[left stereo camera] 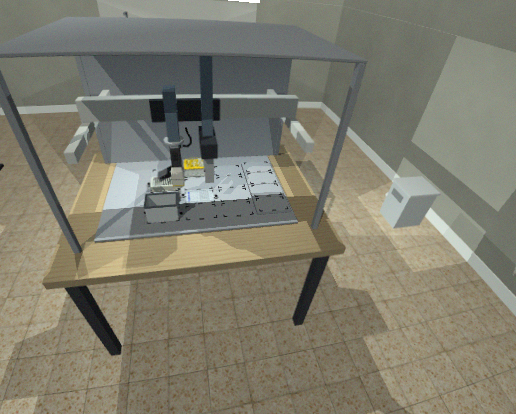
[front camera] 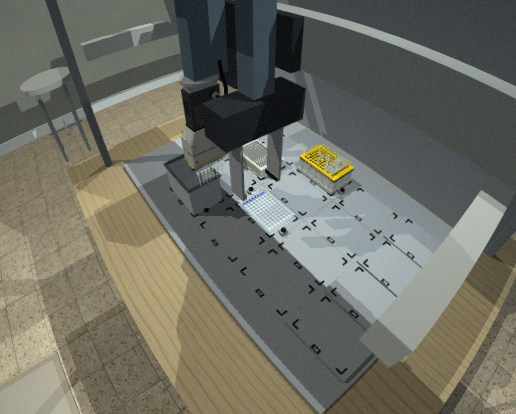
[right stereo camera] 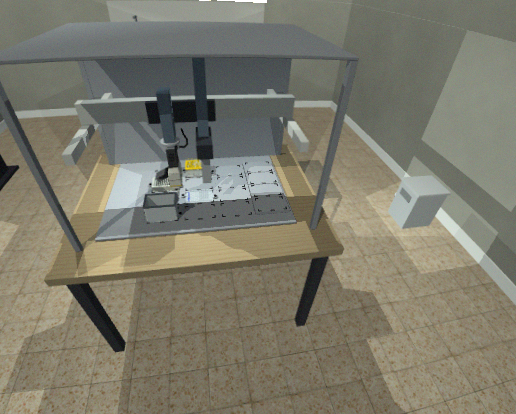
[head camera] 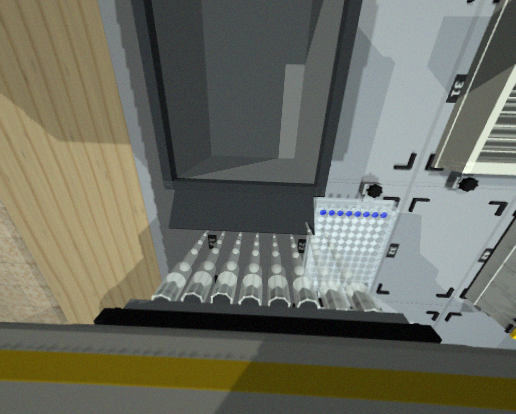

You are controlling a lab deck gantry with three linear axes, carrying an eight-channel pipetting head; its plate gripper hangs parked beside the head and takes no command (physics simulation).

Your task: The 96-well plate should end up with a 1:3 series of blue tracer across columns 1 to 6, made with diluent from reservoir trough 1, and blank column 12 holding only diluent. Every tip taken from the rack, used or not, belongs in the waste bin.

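Note:
The clear 96-well plate [front camera: 267,212] [head camera: 356,235] [left stereo camera: 201,195] [right stereo camera: 201,195] has one blue end row of wells; its other wells look pale. The pipetting head [front camera: 200,149] carries a row of clear tips [front camera: 209,175] [head camera: 252,270]. In the head view they hang beside the grey waste bin [front camera: 184,192] [head camera: 245,207] [left stereo camera: 162,211] [right stereo camera: 161,210], some overlapping the plate; their height is unclear. The pale reservoir [front camera: 257,156] [head camera: 482,168] stands behind the bin. The yellow-topped tip rack [front camera: 327,167] [left stereo camera: 194,164] [right stereo camera: 193,164] has gaps. The parked plate gripper [front camera: 258,187] is open and empty.
A black clamp knob [front camera: 283,230] sits by the plate's near corner, and another knob [head camera: 374,190] by its blue end. The wide black gripper body [front camera: 255,112] hangs beside the head. A grey gantry beam [left stereo camera: 250,108] [right stereo camera: 247,108] spans the back.

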